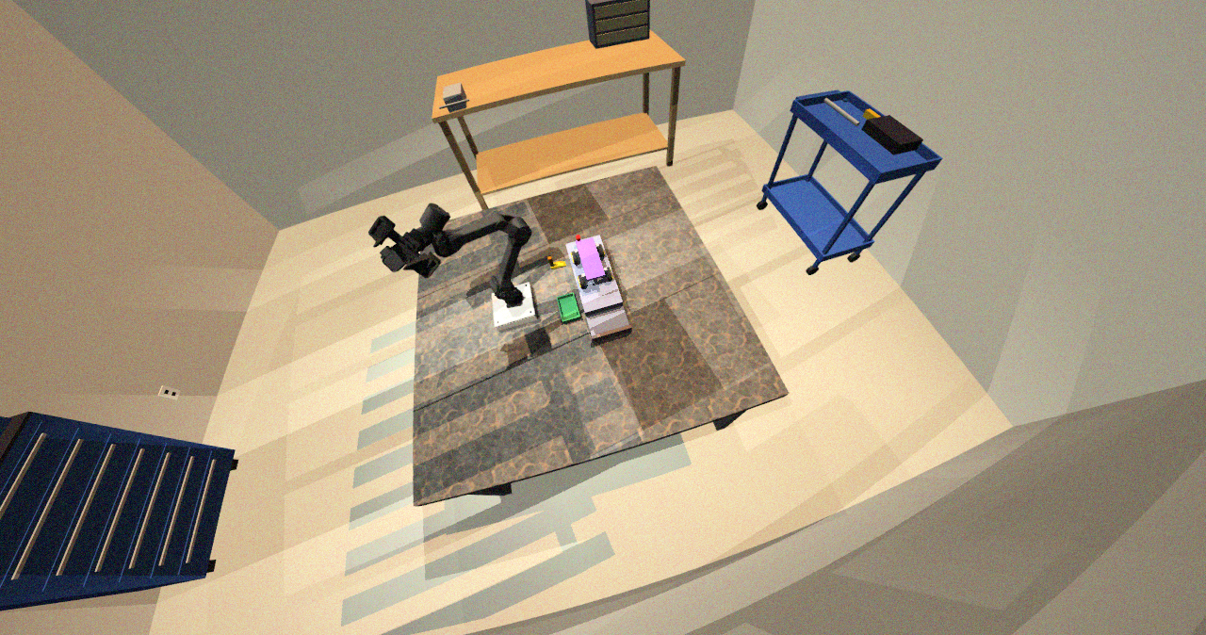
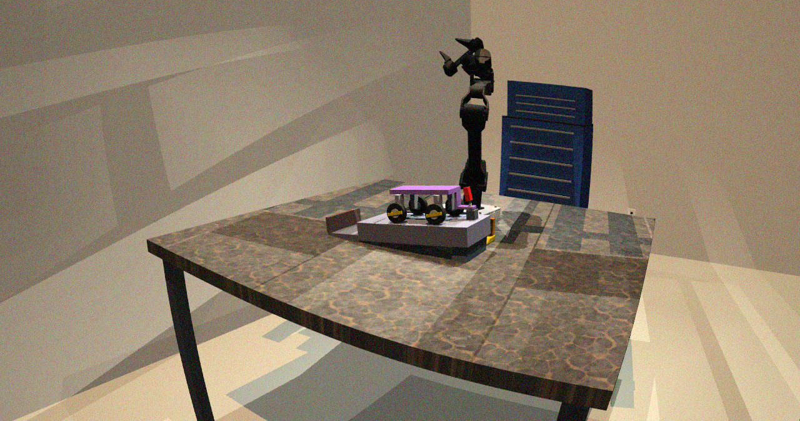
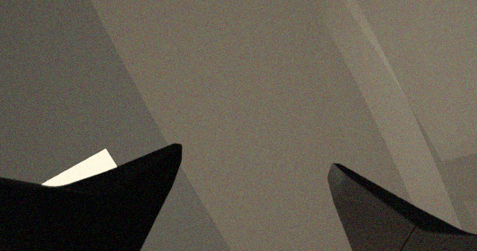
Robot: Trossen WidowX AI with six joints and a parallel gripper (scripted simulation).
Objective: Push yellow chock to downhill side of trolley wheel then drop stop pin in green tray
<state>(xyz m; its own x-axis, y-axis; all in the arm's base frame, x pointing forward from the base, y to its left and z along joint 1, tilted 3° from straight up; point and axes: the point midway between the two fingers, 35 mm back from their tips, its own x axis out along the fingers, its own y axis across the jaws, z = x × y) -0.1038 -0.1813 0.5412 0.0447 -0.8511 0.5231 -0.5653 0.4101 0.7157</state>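
Right now the yellow chock is 580 mm below my gripper tip, 370 mm to the left of it and 310 mm ahead of it. From my gripper tip the other things lie so: red-headed stop pin 460 mm below, 420 mm ahead, 370 mm to the left; then green tray 610 mm below, 340 mm ahead, 140 mm to the left; then trolley 480 mm below, 460 mm ahead, 260 mm to the left.
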